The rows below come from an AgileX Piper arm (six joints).
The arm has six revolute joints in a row. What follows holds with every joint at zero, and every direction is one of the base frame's. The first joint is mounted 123 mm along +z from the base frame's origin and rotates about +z. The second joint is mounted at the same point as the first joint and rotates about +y. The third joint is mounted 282.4 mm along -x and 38.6 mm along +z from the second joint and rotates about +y. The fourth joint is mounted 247.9 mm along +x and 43.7 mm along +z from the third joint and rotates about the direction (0.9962, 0, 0.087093). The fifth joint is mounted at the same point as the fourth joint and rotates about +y. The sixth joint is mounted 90.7 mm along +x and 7.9 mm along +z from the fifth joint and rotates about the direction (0.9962, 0, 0.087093). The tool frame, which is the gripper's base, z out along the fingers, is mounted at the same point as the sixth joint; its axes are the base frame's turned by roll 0, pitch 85 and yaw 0 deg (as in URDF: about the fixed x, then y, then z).
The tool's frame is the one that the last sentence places.
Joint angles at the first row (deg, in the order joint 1, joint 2, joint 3, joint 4, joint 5, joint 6):
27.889 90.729 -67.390 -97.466 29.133 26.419
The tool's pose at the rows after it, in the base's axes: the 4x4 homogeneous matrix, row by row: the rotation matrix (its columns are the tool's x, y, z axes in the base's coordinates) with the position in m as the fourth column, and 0 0 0 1 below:
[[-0.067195 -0.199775 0.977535 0.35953], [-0.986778 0.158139 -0.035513 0.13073], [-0.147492 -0.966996 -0.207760 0.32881], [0 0 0 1]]
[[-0.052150 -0.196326 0.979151 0.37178], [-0.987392 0.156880 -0.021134 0.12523], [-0.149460 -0.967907 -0.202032 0.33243], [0 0 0 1]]
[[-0.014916 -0.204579 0.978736 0.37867], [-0.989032 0.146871 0.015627 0.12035], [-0.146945 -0.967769 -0.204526 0.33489], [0 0 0 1]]
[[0.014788 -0.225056 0.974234 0.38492], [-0.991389 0.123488 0.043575 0.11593], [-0.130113 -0.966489 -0.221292 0.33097], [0 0 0 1]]
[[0.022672 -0.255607 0.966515 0.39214], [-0.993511 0.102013 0.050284 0.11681], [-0.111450 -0.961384 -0.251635 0.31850], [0 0 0 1]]
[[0.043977 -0.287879 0.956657 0.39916], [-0.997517 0.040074 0.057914 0.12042], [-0.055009 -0.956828 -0.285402 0.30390], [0 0 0 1]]
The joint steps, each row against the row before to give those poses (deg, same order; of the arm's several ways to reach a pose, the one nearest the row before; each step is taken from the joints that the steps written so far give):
-1.539 2.858 -3.646 -0.038 -1.113 -2.842
-2.122 1.451 -2.523 -0.220 -2.869 -0.782
-1.893 0.510 -1.267 -0.250 -3.988 -1.031
-1.624 0.810 -0.477 -0.203 -3.287 -1.361
-0.451 1.884 -0.193 -0.142 -0.980 -0.625
-0.001 2.201 -0.256 0.002 -0.640 -2.906

